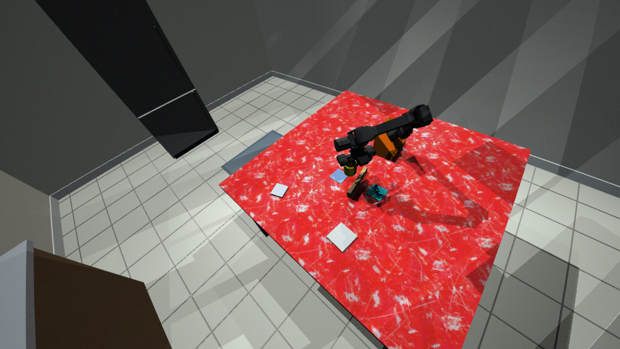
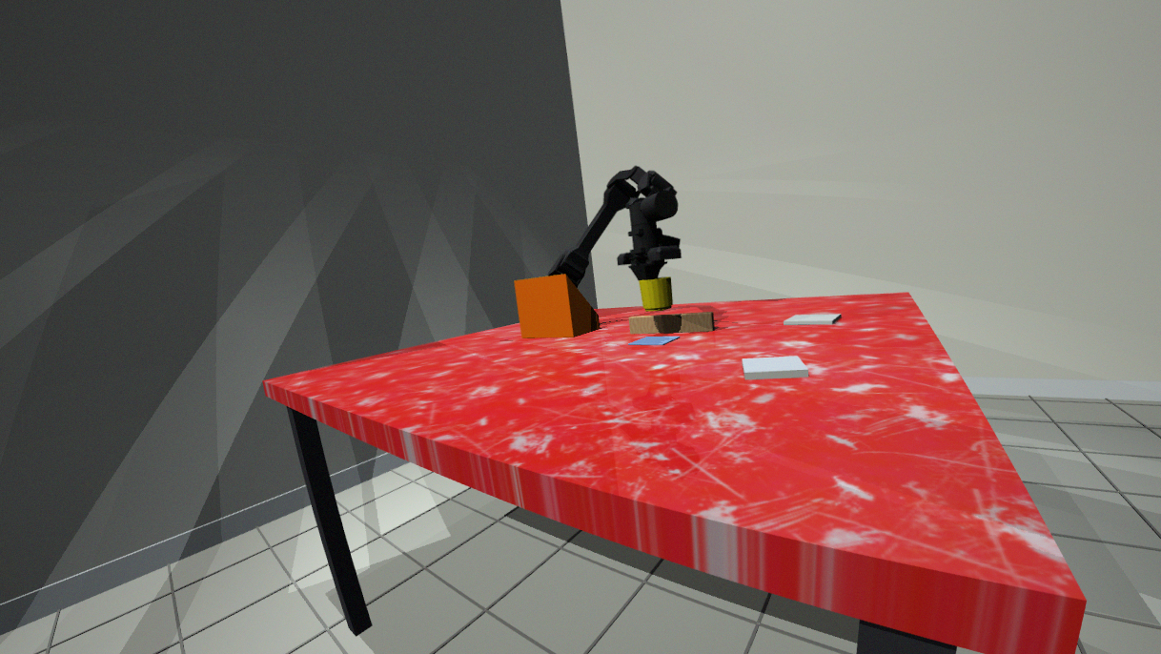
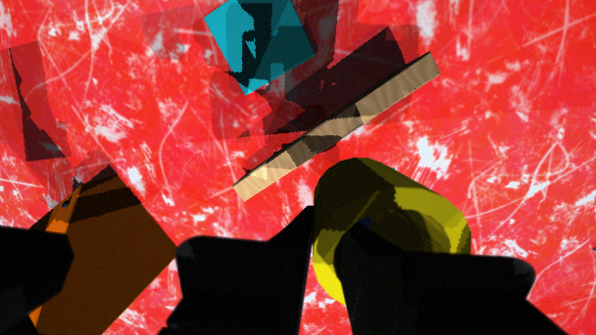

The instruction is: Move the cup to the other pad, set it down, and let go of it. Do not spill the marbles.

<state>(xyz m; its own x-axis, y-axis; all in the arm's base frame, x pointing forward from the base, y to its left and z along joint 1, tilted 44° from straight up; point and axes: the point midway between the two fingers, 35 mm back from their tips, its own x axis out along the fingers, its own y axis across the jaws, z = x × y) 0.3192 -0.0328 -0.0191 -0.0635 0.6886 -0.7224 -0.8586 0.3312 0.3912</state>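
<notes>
My gripper tip is 15 cm to the right of the cyan pad, 10 cm above it and 1 cm short of it. From my gripper tip the other things lie so: wooden bar: 8 cm below, 4 cm to the left, 3 cm ahead; then yellow cup: 2 cm to the right, 2 cm ahead; then blue pad: 10 cm below, 8 cm to the right, 4 cm ahead.
</notes>
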